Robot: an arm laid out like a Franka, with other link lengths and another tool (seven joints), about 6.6 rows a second.
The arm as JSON. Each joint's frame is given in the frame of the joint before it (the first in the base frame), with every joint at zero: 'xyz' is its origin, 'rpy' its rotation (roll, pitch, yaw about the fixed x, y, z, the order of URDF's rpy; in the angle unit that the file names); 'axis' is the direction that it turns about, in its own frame. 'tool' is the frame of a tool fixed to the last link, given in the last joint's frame.
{
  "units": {
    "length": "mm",
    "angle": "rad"
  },
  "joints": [
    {
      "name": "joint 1",
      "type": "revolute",
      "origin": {
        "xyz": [
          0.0,
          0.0,
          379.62
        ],
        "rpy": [
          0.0,
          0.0,
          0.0
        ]
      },
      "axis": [
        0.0,
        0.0,
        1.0
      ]
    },
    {
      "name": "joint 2",
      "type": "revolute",
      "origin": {
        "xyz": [
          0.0,
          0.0,
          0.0
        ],
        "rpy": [
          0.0,
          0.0,
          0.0
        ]
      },
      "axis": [
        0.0,
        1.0,
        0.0
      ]
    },
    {
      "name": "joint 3",
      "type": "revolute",
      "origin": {
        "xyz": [
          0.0,
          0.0,
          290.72
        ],
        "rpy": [
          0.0,
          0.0,
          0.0
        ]
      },
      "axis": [
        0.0,
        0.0,
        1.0
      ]
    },
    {
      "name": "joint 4",
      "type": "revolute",
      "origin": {
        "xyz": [
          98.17,
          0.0,
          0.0
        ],
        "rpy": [
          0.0,
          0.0,
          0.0
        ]
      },
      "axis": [
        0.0,
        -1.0,
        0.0
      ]
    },
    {
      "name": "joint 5",
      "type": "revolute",
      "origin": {
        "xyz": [
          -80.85,
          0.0,
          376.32
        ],
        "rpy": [
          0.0,
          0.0,
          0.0
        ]
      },
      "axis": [
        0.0,
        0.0,
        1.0
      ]
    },
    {
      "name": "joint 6",
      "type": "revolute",
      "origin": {
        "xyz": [
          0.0,
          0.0,
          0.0
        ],
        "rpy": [
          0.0,
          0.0,
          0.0
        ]
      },
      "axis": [
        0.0,
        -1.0,
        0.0
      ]
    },
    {
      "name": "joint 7",
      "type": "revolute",
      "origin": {
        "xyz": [
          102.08,
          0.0,
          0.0
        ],
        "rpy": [
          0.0,
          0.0,
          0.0
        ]
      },
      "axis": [
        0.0,
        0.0,
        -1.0
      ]
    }
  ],
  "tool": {
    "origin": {
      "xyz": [
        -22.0,
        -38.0,
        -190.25
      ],
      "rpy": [
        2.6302,
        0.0,
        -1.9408
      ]
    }
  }
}
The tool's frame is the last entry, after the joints.
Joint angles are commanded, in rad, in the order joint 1, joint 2, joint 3, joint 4, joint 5, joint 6, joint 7. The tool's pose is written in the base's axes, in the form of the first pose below.
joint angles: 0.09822 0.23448 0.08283 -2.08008 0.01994 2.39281 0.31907
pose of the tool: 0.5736 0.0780 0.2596 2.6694 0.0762 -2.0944
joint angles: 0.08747 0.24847 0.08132 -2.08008 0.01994 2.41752 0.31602
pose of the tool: 0.5774 0.0713 0.2535 2.6776 0.0833 -2.1038
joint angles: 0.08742 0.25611 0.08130 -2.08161 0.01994 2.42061 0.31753
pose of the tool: 0.5764 0.0712 0.2487 2.6725 0.0799 -2.1059
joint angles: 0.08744 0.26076 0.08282 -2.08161 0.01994 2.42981 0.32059
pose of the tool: 0.5772 0.0724 0.2468 2.6753 0.0834 -2.1075
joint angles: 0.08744 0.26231 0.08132 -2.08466 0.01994 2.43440 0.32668
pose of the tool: 0.5766 0.0716 0.2450 2.6750 0.0834 -2.1151
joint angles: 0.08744 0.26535 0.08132 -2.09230 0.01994 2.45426 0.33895
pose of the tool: 0.5764 0.0720 0.2418 2.6809 0.0900 -2.1274
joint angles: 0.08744 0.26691 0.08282 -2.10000 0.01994 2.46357 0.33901
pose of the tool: 0.5748 0.0726 0.2386 2.6807 0.0904 -2.1262
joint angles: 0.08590 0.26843 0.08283 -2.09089 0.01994 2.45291 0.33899
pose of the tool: 0.5763 0.0720 0.2405 2.6782 0.0885 -2.1277
